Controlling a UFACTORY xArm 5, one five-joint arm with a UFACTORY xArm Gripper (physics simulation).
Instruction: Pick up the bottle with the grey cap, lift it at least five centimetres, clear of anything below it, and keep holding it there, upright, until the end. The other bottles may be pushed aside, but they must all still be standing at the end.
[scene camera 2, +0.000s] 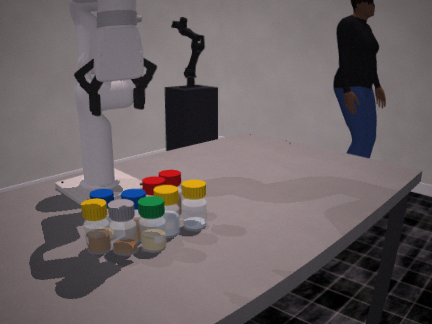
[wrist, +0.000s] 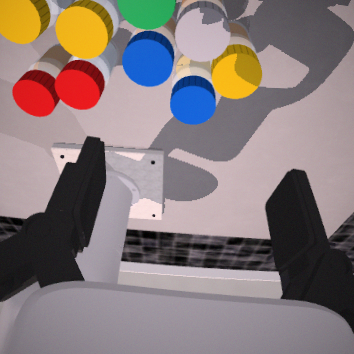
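Where they show: gripper, fingertip midpoint: (scene camera 2: 118, 111) (wrist: 193, 173); arm's base, origin of the base link: (scene camera 2: 99, 183) (wrist: 111, 189).
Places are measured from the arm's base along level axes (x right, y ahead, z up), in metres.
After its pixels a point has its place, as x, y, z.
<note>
The bottle with the grey cap (scene camera 2: 122, 227) @[0.098, 0.419, 0.047] (wrist: 202, 33) @[0.088, 0.397, 0.087] stands upright in the front row of the group, between a yellow-capped bottle (scene camera 2: 96, 227) @[0.144, 0.387, 0.045] (wrist: 237, 72) @[0.135, 0.367, 0.087] and the green-capped bottle (scene camera 2: 152, 225) @[0.040, 0.438, 0.045] (wrist: 147, 9) @[0.032, 0.406, 0.087]. Its lower part holds a brown content. Two blue-capped bottles (scene camera 2: 102, 196) @[0.106, 0.335, 0.087] (wrist: 193, 102) @[0.100, 0.318, 0.087] stand behind that row, one of them partly hidden. My gripper (scene camera 2: 117, 107) @[0.081, 0.397, 0.272] (wrist: 193, 173) @[0.081, 0.397, 0.272] is open and empty, high above the table and the bottles. In the wrist view the caps show above and beyond the fingertips.
Two more yellow-capped bottles (scene camera 2: 194, 206) @[-0.086, 0.397, 0.043] (wrist: 85, 30) @[-0.026, 0.374, 0.087] and two red-capped bottles (scene camera 2: 170, 178) @[-0.082, 0.300, 0.082] (wrist: 80, 85) @[-0.032, 0.308, 0.087] stand in the group on the table (scene camera 2: 280, 215) @[-0.303, 0.449, -0.018]. The arm's base plate (scene camera 2: 67, 188) @[0.103, -0.011, -0.001] (wrist: 156, 187) @[0.095, 0.036, -0.002] is behind them. A black pedestal with a small arm and a person are in the background.
</note>
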